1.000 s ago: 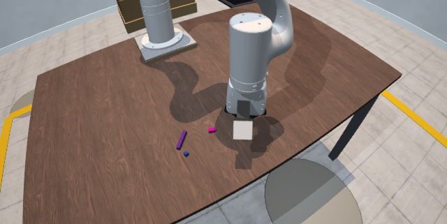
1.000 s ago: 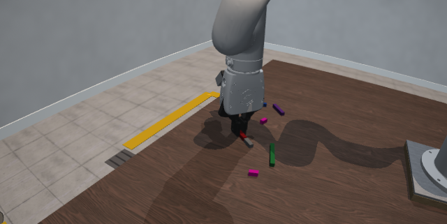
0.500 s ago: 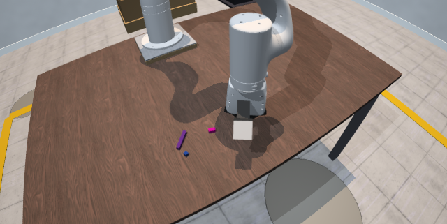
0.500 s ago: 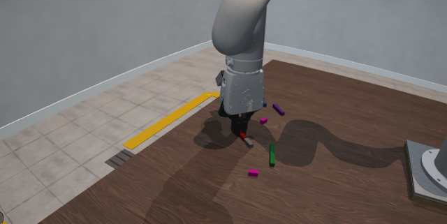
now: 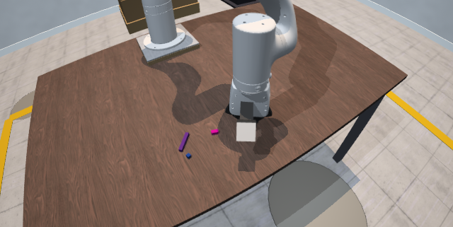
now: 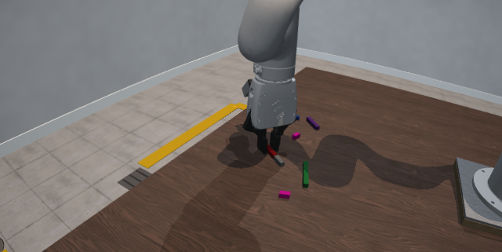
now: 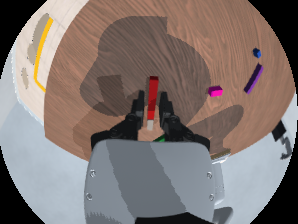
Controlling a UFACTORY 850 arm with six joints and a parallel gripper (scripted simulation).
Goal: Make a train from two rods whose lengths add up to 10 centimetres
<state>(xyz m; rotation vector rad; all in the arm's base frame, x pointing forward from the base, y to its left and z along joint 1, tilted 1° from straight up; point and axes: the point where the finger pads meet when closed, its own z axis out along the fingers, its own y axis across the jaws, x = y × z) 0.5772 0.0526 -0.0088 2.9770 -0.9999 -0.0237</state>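
The red rod lies 2 cm below my hand. The rest, counted from my hand: grey rod 4 cm behind, 3 cm to the left, 2 cm below; purple rod 18 cm to the right, 5 cm behind, 2 cm below; green rod 11 cm behind, 5 cm to the left, 2 cm below.
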